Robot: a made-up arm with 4 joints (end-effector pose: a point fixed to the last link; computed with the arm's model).
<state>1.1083 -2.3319 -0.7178 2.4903</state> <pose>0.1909 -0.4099 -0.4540 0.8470 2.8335 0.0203</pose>
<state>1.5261 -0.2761 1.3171 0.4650</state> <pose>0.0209 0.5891 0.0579 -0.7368 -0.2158 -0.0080</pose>
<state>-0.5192 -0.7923 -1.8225 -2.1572</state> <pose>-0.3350 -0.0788 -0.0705 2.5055 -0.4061 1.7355</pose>
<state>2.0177 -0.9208 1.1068 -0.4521</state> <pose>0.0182 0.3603 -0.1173 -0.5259 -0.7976 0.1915</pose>
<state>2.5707 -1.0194 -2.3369 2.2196</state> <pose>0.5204 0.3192 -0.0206 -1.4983 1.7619 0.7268</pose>
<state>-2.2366 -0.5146 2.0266 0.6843</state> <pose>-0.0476 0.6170 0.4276 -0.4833 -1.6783 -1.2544</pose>
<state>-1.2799 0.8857 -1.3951 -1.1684</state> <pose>-0.3119 0.3592 0.2697 0.3012 -0.1972 -0.1085</pose>
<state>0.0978 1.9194 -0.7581 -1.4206</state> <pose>0.1241 0.2209 0.0340 0.3266 -1.6103 -1.0148</pose>
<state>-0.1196 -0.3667 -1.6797 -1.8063</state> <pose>-0.3534 -0.0826 -0.1824 1.6745 -0.8910 1.6113</pose>
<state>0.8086 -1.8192 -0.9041 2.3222</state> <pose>-0.1271 -0.1967 -0.6006 -0.9924 -2.5450 -0.3125</pose>
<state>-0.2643 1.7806 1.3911 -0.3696</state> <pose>0.1909 -0.4673 0.0255 1.2643 0.8702 -1.9009</pose>
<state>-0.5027 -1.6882 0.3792 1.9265</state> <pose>-0.7252 -0.3414 0.2117 -1.1920 -1.1501 1.6812</pose>
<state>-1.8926 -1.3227 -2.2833 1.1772</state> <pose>-0.0992 0.0083 0.9783 0.0290 0.0840 -0.6890</pose>
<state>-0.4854 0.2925 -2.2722 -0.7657</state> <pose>-0.5465 0.2714 -0.2296 0.2267 -1.6623 0.6008</pose>
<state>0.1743 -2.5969 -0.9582 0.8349</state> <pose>-0.1328 -0.8118 -0.0784 0.6307 -1.2724 1.9498</pose>
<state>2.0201 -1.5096 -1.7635 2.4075</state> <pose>0.5007 0.0912 -0.2998 -0.5218 2.5147 1.1438</pose>
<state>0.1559 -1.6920 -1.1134 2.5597</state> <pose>-0.4808 -0.0625 -0.3632 -1.0049 -1.8252 -0.4530</pose>
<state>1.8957 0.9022 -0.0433 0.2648</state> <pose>-0.2288 0.4427 0.2715 0.6584 -1.6589 -0.8463</pose>
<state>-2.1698 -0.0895 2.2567 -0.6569</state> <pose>-0.4366 0.2492 0.1645 0.4583 -1.8139 0.5072</pose>
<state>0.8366 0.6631 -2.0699 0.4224</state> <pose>0.3588 0.6163 -0.1893 -0.6241 -2.5967 -1.3744</pose>
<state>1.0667 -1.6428 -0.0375 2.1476</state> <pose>-0.0041 -0.2778 -0.6340 2.0882 2.2381 0.0312</pose>
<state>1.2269 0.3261 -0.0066 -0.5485</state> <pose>-0.2636 0.2976 0.0261 0.6722 -1.2795 0.0579</pose>
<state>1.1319 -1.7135 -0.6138 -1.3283</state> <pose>-0.0436 -0.4066 -0.0492 0.2644 0.1364 2.1863</pose>
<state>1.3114 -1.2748 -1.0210 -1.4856</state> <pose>0.0881 -0.3661 -0.2061 0.4014 -0.3889 2.4885</pose>
